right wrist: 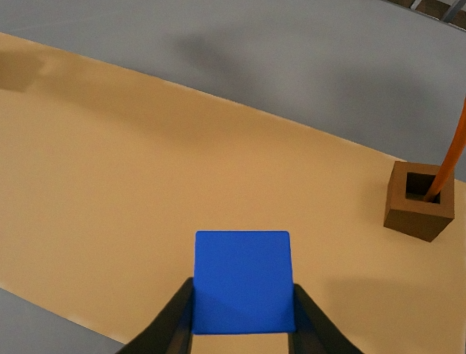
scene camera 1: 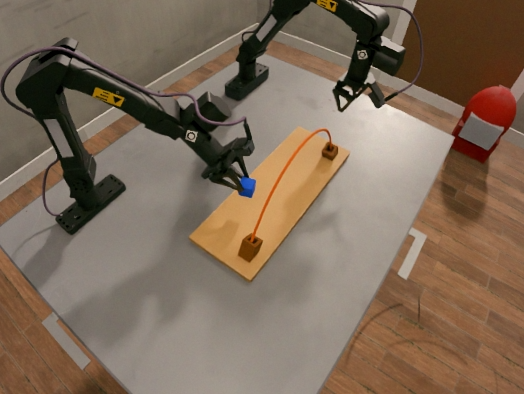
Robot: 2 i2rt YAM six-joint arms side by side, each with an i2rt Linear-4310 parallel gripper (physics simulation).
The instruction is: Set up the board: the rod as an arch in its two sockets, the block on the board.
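Seen in the pictures: left gripper, between the fingertips: (scene camera 1: 347,104); right gripper, between the fingertips: (right wrist: 242,292) (scene camera 1: 245,185); left arm's base, origin of its link: (scene camera 1: 247,77); right arm's base, origin of its link: (scene camera 1: 91,203).
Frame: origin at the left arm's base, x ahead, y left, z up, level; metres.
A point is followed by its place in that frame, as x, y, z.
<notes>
The orange rod (scene camera 1: 276,184) @(0.422, -0.489, 0.153) (right wrist: 453,150) @(0.416, -0.551, 0.067) stands as an arch over the board (scene camera 1: 215,234) @(0.320, -0.589, -0.016) (right wrist: 150,200) @(0.365, -0.397, -0.016). One end is in the near brown socket (scene camera 1: 250,248) @(0.424, -0.588, 0.021) (right wrist: 419,207) @(0.403, -0.565, 0.023), the other in the far brown socket (scene camera 1: 329,151) @(0.426, -0.173, -0.003). My right gripper (scene camera 1: 243,184) @(0.326, -0.468, 0.059) (right wrist: 242,292) @(0.326, -0.468, 0.059) is shut on the blue block (scene camera 1: 247,188) @(0.340, -0.479, 0.070) (right wrist: 243,280) @(0.329, -0.466, 0.071) and holds it above the board, to the left of the rod in scene camera 1. My left gripper (scene camera 1: 363,104) is open and empty, high up beyond the far socket.
The board lies on the grey table (scene camera 1: 210,325) @(0.445, -0.769, -0.036). The arched rod rises close beside the held block. A red object with a grey panel (scene camera 1: 484,122) stands on the floor beyond the table's right edge. Walls stand behind the arms.
</notes>
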